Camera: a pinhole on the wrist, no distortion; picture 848 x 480 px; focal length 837.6 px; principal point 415.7 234.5 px. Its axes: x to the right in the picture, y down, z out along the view. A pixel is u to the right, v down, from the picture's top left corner.
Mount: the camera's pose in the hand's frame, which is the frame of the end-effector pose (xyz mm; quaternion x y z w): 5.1 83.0 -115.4 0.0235 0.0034 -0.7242 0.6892
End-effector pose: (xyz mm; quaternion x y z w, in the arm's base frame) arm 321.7 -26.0 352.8 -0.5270 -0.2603 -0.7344 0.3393
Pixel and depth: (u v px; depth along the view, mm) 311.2 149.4 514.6
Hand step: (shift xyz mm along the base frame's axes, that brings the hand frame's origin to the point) 352.3 226.2 70.6
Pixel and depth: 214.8 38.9 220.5
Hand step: 174.3 6.8 -11.9
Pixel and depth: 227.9 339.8 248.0
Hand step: 172.7 12.1 75.1
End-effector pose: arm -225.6 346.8 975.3 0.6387 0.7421 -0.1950 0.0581
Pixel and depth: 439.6 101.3 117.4
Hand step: 76.8 -8.1 -11.8
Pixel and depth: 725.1 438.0 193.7
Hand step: -18.1 12.1 -85.1
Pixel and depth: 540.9 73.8 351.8
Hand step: -4.3 -151.7 -192.2
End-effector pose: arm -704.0 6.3 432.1 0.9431 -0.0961 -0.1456 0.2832
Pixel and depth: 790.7 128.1 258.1
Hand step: -79.5 -25.5 -122.9
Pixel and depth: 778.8 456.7 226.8
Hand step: 17.2 -47.5 -113.7
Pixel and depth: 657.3 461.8 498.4
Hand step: -5.5 -153.4 -377.7
